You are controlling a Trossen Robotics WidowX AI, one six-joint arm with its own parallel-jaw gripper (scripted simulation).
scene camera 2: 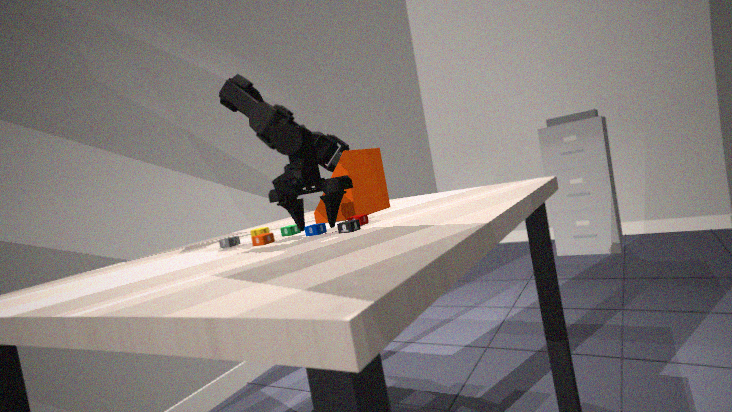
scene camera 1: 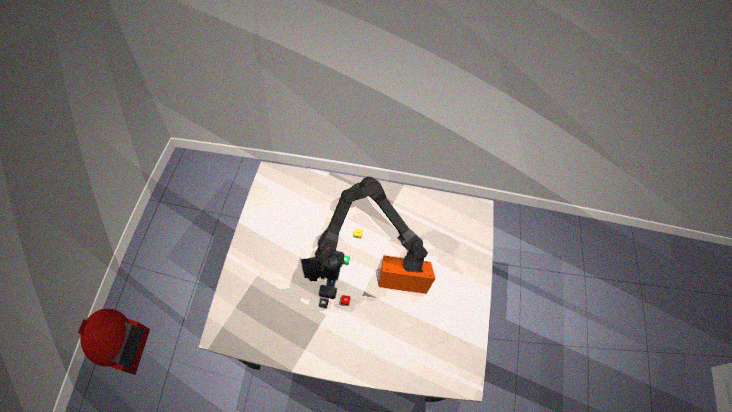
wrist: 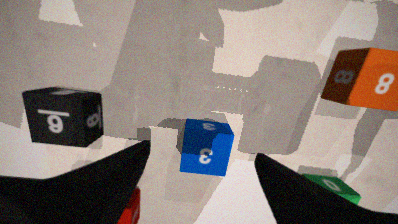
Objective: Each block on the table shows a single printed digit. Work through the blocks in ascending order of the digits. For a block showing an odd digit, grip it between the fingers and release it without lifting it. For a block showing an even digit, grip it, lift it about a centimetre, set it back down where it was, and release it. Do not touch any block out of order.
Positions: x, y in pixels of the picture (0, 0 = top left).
Scene:
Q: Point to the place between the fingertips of my gripper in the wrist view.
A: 204, 152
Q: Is my gripper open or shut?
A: Open.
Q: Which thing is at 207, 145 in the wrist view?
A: A blue block.

